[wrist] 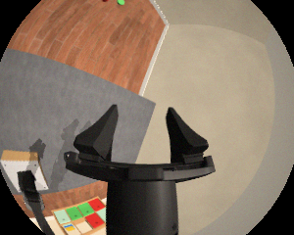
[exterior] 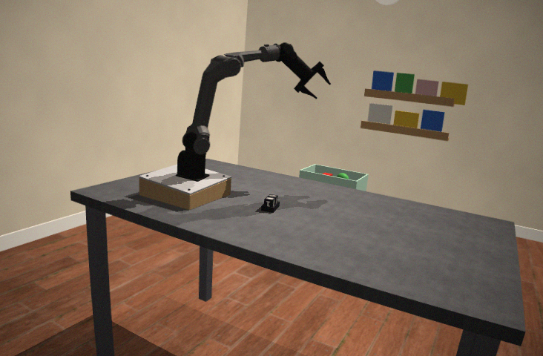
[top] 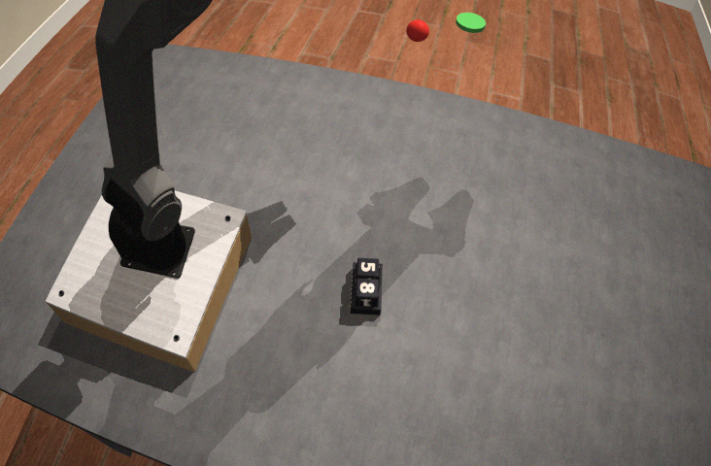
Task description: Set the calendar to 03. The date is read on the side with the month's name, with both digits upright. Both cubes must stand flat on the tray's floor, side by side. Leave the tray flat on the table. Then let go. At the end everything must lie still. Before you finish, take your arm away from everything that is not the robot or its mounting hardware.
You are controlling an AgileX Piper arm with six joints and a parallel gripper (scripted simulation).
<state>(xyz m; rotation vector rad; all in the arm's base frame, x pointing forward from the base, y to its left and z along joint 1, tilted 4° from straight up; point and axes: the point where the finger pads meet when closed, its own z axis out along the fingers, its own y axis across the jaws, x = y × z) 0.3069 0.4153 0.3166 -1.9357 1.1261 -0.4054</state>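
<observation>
Now: the black cube 37 cm below my hand, 36 cm to the right of it and 4 cm behind it. Round my hand: dark tray: 38 cm below, 37 cm to the right, 4 cm behind.
</observation>
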